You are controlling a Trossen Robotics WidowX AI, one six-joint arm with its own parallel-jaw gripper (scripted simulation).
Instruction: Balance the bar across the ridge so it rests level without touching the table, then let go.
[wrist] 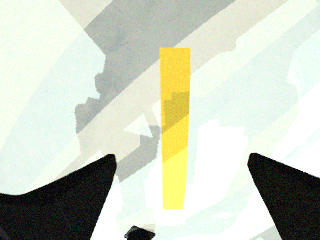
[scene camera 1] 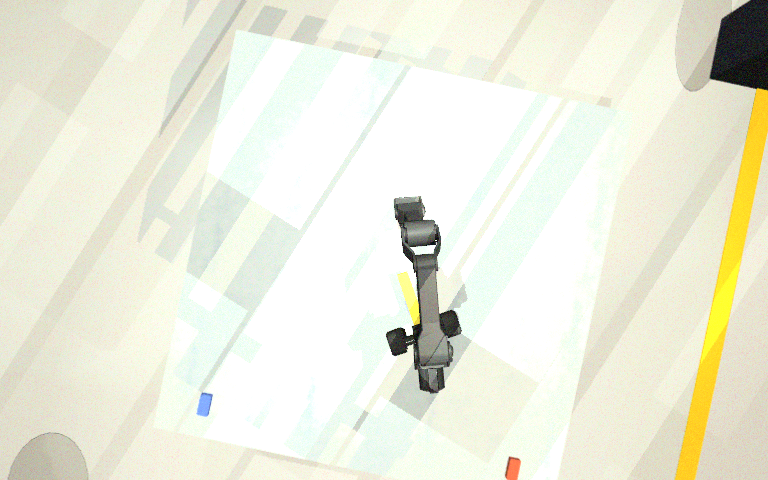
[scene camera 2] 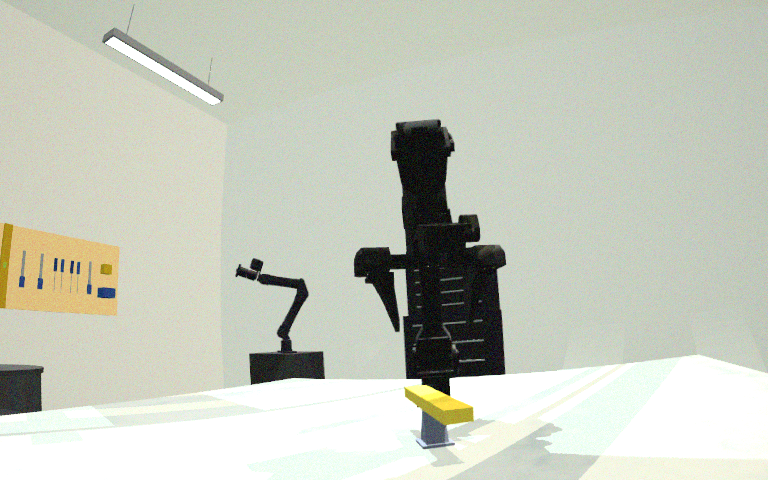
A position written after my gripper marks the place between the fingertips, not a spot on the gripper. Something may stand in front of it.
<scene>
My gripper (scene camera 2: 434, 329) is open and holds nothing. Also in view: a yellow bar (scene camera 2: 447, 410).
The yellow bar is seen too in the wrist view (wrist: 175, 68). My gripper is seen too in the wrist view (wrist: 183, 161) and in scene camera 1 (scene camera 1: 420, 326).
</scene>
